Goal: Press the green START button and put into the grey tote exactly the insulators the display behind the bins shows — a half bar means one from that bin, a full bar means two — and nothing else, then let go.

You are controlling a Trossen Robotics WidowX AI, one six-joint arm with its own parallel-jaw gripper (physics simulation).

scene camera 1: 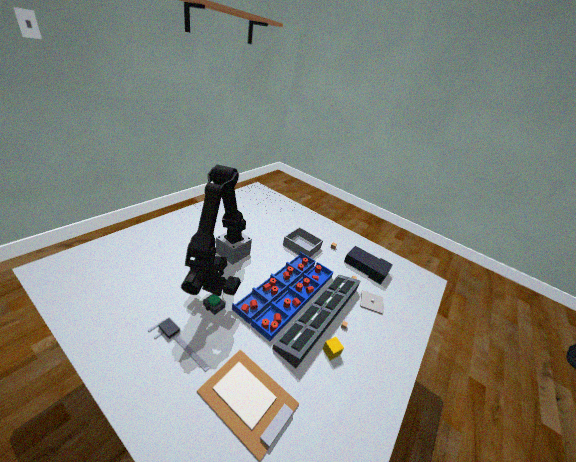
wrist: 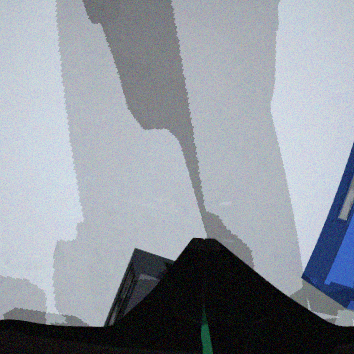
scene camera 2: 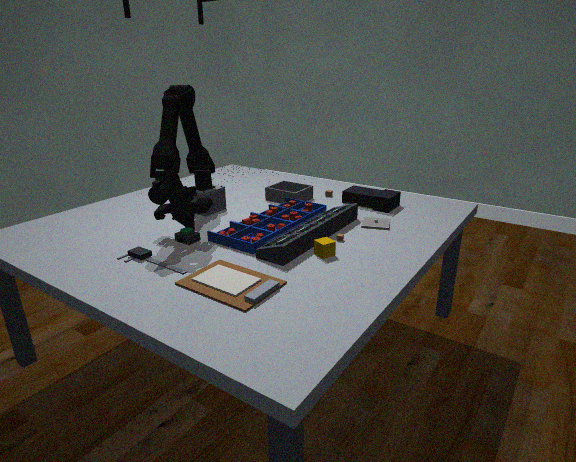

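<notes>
My gripper (scene camera 1: 216, 293) (scene camera 2: 192, 226) (wrist: 201, 248) is shut and empty, pointing down with its tips at the green START button (scene camera 1: 214, 301) (scene camera 2: 186, 231). Contact and how far the button is pressed cannot be told. In the wrist view the fingers hide most of its dark housing (wrist: 142, 287). The blue bins (scene camera 1: 251, 325) (scene camera 2: 230, 243) (wrist: 339, 267) hold red insulators (scene camera 1: 254, 303) (scene camera 2: 270, 227). The display (scene camera 1: 286, 354) (scene camera 2: 272, 255) behind them shows pale strips; their lengths cannot be read clearly. The grey tote (scene camera 1: 294, 246) (scene camera 2: 278, 194) stands beyond the bins and looks empty.
A caliper (scene camera 1: 169, 328) (scene camera 2: 139, 253) and a clipboard (scene camera 1: 215, 398) (scene camera 2: 186, 283) lie in front. A yellow cube (scene camera 1: 333, 348) (scene camera 2: 325, 247) stands beside the display. A black box (scene camera 1: 367, 264) (scene camera 2: 370, 198), a pale plate (scene camera 1: 372, 303) (scene camera 2: 375, 223) and small orange-brown blocks (scene camera 1: 333, 245) (scene camera 2: 329, 193) lie farther back.
</notes>
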